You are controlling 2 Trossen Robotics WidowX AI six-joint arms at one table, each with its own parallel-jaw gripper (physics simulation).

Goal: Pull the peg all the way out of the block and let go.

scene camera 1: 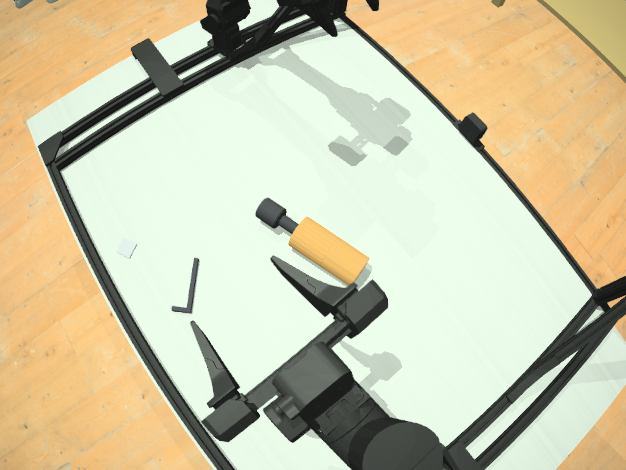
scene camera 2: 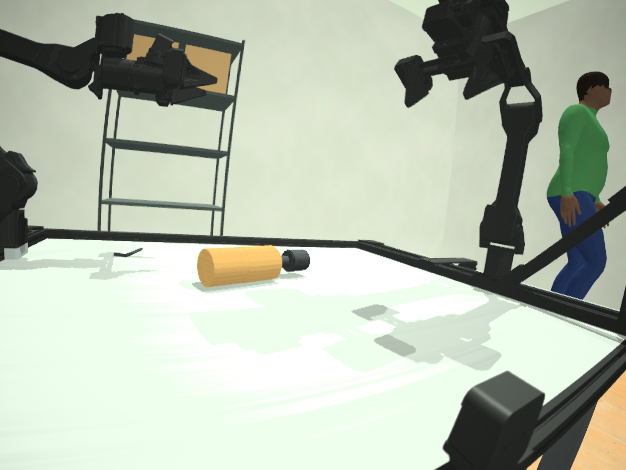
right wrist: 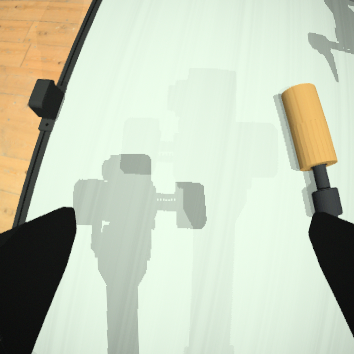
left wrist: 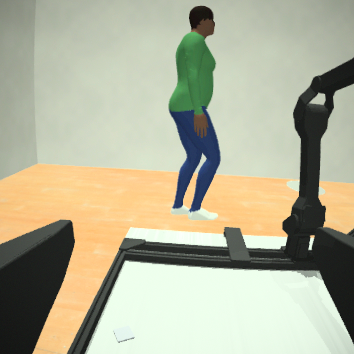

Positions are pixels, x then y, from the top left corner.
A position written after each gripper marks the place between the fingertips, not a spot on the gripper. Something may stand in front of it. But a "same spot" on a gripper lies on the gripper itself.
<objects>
The left gripper shows in scene camera 1, in scene camera 2 [211, 87] and in the left wrist view; in the right wrist view it is out of frame. A wooden cylinder block shows in scene camera 1 [327, 250], in scene camera 2 and in the right wrist view; in the left wrist view it is out of frame. The same spot on the left gripper: [left wrist: 42, 255] is [scene camera 1: 208, 341]. The same spot on the wooden cylinder block: [scene camera 2: 230, 265] is [right wrist: 288, 105].
</objects>
